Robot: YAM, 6 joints.
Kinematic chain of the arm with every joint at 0, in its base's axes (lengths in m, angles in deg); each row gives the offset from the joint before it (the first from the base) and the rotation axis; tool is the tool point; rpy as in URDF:
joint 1: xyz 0 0 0.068 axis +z
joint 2: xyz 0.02 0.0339 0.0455 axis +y
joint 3: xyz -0.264 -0.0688 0 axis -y
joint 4: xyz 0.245 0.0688 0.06 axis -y
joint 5: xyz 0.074 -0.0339 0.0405 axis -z
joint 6: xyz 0.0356 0 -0.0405 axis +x
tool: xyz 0 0 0 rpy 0 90 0
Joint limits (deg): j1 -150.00..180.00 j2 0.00..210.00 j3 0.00..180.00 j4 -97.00..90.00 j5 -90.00..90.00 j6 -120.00..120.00
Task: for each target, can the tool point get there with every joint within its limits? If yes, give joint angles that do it. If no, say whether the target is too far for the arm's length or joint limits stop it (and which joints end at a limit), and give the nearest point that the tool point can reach.
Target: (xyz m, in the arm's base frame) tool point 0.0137 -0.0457 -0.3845
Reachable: no: joint limits stop it (at a limit: joint 2) | nearest point 0.0214 -0.0714 -0.3357 | short by 0.056 m
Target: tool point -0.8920 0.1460 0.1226
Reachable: no: too far | nearest point -0.6373 0.1043 0.1199 | short by 0.258 m
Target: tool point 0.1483 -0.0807 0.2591
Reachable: yes | joints -20.02 60.72 49.62 -64.83 44.63 -31.32
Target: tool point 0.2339 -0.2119 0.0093
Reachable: yes | joints -45.46 133.75 67.84 -47.89 -30.57 54.55
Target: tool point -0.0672 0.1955 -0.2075
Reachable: yes | joints 105.28 191.56 95.35 -74.06 -21.86 56.52
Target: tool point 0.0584 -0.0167 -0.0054
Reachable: yes | joints 12.71 139.46 14.67 -19.59 54.84 51.83
